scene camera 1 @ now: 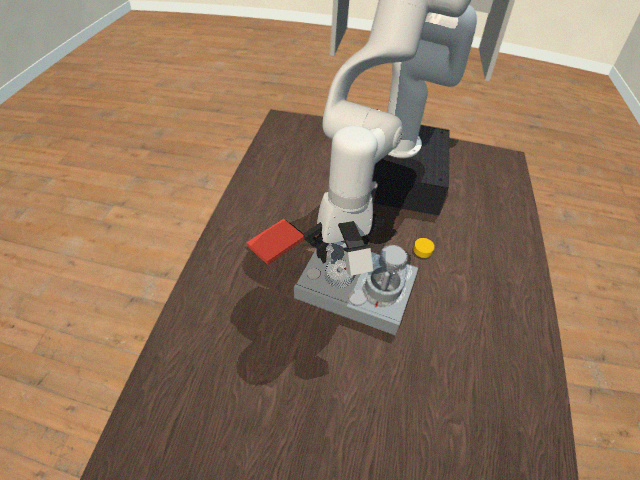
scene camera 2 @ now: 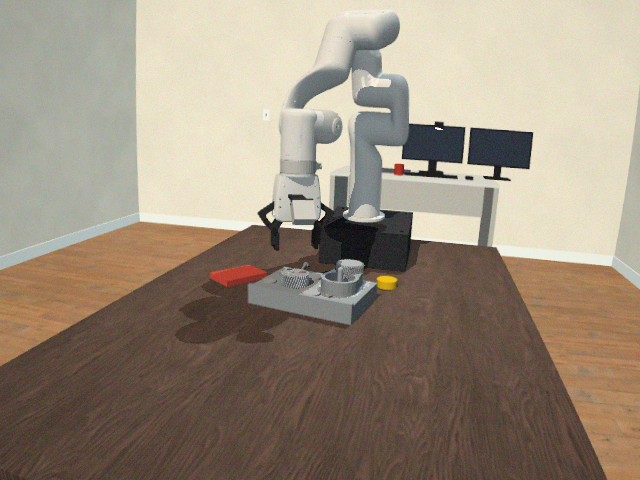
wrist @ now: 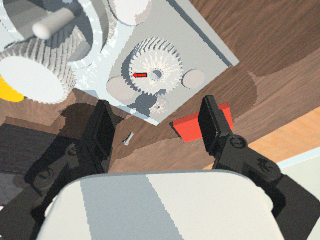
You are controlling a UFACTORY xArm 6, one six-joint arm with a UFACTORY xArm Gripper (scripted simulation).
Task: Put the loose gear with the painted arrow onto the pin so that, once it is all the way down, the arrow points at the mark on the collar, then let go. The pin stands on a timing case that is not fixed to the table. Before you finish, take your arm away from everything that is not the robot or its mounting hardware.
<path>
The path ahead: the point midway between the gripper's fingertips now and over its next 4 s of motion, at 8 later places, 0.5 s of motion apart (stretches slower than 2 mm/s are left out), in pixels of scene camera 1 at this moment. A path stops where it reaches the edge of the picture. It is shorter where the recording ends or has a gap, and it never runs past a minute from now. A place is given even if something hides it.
The gripper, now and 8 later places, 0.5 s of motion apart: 341,253; 341,256; 340,259; 340,263; 340,264; 340,265; 339,268; 339,271; 338,275
</path>
